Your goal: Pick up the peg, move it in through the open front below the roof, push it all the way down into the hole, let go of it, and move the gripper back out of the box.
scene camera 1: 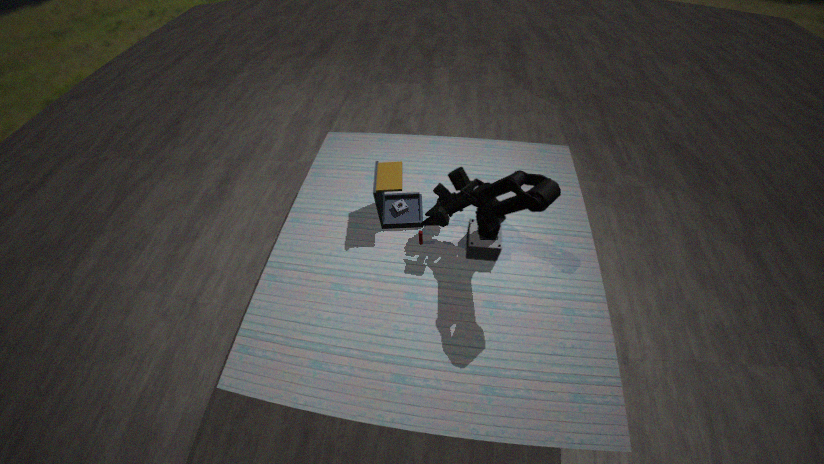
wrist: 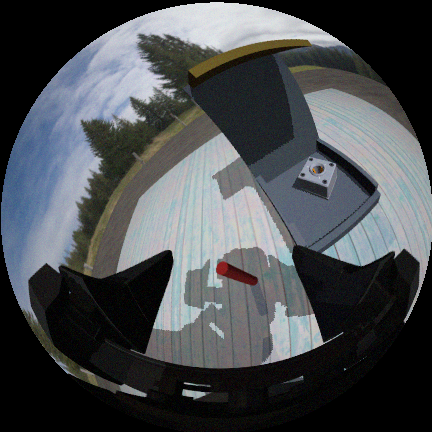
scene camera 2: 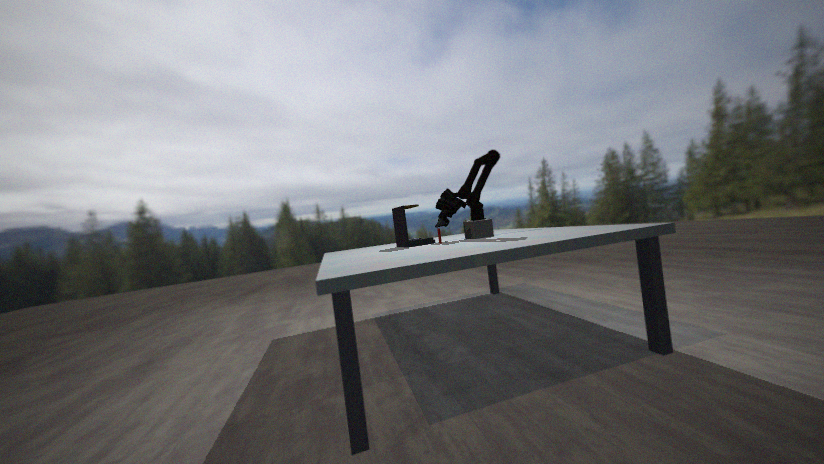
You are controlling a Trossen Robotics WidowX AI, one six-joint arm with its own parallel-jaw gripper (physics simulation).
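Seen in the pictures: gripper, between the fingertips: [scene camera 1: 423,219] [wrist: 234,255] [scene camera 2: 437,222]; arm's base, origin of its link: [scene camera 1: 488,231] [scene camera 2: 478,219].
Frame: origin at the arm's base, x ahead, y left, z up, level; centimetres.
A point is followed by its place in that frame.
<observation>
The red peg [scene camera 1: 420,237] {y -0.8, x 24.5, z -4.7 cm} [scene camera 2: 439,236] {y -1.0, x 24.7, z -6.1 cm} [wrist: 237,273] {y -2.0, x 24.1, z -4.0 cm} stands upright on the table, just outside the box. My gripper [scene camera 1: 425,223] {y -4.6, x 23.2, z 1.5 cm} [scene camera 2: 441,225] {y -4.6, x 23.2, z 1.5 cm} [wrist: 234,255] {y -4.6, x 23.2, z 1.5 cm} is wide open and empty. In the wrist view the peg shows between the two spread fingers, beyond their tips. The dark grey box [scene camera 1: 402,225] {y -8.7, x 31.9, z -8.1 cm} [scene camera 2: 398,227] {y -17.8, x 40.9, z 1.4 cm} [wrist: 345,220] {y -16.5, x 24.8, z -7.8 cm} stands beside the peg, with a tall wall and a yellow roof [scene camera 1: 389,175] {y -16.4, x 35.4, z 12.6 cm} [scene camera 2: 409,206] {y -9.7, x 36.0, z 11.9 cm} [wrist: 250,55] {y -16.0, x 33.2, z 11.6 cm}. On its floor sits a light grey block [scene camera 1: 400,205] {y -18.0, x 33.1, z -6.9 cm} [wrist: 317,176] {y -16.6, x 32.0, z -6.1 cm} with a round hole on top. The hole shows no peg in it.
The box's low rim and its tall wall with the overhanging roof stand close to the gripper. The arm's base block [scene camera 1: 483,249] {y 6.1, x 2.0, z -1.9 cm} [scene camera 2: 478,228] {y 5.8, x 4.6, z -4.5 cm} stands on the light striped table [scene camera 1: 345,322] {y 30.4, x 50.1, z -9.8 cm} [scene camera 2: 369,270] {y 53.5, x 76.9, z -9.9 cm} [wrist: 165,200] {y 22.2, x 61.1, z -9.8 cm}. Shadows of the arm and box fall on the table.
</observation>
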